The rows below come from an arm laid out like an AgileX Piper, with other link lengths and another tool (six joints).
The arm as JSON. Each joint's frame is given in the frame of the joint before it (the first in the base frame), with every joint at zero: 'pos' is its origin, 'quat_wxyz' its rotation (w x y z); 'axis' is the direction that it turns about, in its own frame. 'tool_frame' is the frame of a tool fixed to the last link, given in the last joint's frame.
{
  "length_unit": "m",
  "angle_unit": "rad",
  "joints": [
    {
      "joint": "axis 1",
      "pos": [
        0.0,
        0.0,
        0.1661
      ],
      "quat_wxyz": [
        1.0,
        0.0,
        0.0,
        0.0
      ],
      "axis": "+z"
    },
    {
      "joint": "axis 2",
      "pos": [
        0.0,
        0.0,
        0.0
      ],
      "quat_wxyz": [
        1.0,
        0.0,
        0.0,
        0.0
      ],
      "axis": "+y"
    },
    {
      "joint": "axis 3",
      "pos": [
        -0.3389,
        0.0,
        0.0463
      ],
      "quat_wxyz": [
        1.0,
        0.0,
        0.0,
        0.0
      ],
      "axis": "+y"
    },
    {
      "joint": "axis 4",
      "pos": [
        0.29,
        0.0,
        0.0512
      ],
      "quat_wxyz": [
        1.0,
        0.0,
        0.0,
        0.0
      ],
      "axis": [
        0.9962,
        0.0,
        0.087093
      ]
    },
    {
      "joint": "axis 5",
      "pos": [
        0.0,
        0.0,
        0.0
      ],
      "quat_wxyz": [
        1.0,
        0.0,
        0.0,
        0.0
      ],
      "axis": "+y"
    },
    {
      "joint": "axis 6",
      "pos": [
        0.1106,
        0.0,
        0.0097
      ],
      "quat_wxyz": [
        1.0,
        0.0,
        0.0,
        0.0
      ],
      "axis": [
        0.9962,
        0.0,
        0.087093
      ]
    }
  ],
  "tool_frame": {
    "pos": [
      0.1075,
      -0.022,
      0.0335
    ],
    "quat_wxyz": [
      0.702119,
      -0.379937,
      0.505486,
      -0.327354
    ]
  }
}
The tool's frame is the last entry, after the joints.
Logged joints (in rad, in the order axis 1, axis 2, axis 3, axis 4, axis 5, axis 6), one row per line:
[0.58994 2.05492 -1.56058 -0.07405 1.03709 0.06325]
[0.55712 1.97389 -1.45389 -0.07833 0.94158 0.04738]
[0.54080 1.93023 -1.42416 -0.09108 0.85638 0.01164]
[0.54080 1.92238 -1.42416 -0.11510 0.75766 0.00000]
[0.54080 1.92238 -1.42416 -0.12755 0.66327 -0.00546]
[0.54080 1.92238 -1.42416 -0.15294 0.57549 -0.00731]
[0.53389 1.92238 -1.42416 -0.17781 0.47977 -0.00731]
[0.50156 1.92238 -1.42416 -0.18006 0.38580 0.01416]
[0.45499 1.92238 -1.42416 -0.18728 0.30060 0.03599]
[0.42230 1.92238 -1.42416 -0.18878 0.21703 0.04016]
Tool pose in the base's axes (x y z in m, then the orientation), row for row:
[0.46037 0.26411 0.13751 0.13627 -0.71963 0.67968 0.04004]
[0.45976 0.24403 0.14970 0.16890 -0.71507 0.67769 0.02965]
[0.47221 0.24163 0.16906 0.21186 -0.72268 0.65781 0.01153]
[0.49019 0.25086 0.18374 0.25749 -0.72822 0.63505 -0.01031]
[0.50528 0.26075 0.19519 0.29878 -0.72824 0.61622 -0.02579]
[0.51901 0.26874 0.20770 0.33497 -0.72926 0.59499 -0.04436]
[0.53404 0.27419 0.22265 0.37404 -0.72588 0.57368 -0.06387]
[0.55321 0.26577 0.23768 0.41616 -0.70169 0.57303 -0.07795]
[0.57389 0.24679 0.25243 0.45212 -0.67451 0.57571 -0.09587]
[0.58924 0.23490 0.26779 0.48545 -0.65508 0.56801 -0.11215]
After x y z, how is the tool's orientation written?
As a quaternion, w x y z.
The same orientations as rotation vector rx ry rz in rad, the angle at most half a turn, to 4 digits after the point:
[-2.0835 1.9678 0.1159]
[-2.0330 1.9267 0.0843]
[-2.0074 1.8272 0.0320]
[-1.9751 1.7224 -0.0280]
[-1.9343 1.6367 -0.0685]
[-1.9028 1.5524 -0.1157]
[-1.8588 1.4691 -0.1636]
[-1.7619 1.4388 -0.1957]
[-1.6662 1.4221 -0.2368]
[-1.5944 1.3825 -0.2730]

